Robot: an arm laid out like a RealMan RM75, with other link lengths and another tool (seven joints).
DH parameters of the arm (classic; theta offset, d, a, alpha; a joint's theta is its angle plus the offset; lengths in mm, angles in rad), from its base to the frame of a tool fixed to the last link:
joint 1: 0 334.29 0 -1.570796
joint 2: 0 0 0 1.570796
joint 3: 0 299.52 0 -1.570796
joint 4: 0 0 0 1.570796
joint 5: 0 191.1 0 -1.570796
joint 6: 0 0 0 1.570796
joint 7: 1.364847 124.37 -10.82 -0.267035
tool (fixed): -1.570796 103.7 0 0
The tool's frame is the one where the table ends.
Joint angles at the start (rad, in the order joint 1, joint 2, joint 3, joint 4, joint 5, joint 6, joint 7): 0.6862 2.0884 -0.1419 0.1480 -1.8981 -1.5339 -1.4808
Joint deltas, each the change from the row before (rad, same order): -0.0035 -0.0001 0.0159 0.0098 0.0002 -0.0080 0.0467; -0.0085 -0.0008 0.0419 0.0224 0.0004 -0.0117 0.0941; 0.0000 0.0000 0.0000 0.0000 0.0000 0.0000 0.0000; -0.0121 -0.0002 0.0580 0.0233 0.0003 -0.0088 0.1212
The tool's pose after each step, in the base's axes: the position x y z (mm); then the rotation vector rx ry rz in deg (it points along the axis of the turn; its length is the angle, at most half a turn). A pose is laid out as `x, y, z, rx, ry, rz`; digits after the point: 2 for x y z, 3 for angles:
141.54, 354.88, -30.25, -68.899, -102.831, 10.078
137.78, 356.43, -20.87, -72.147, -96.108, 14.291
137.78, 356.43, -20.87, -72.147, -96.108, 14.291
135.50, 360.49, -8.07, -75.687, -87.328, 19.173

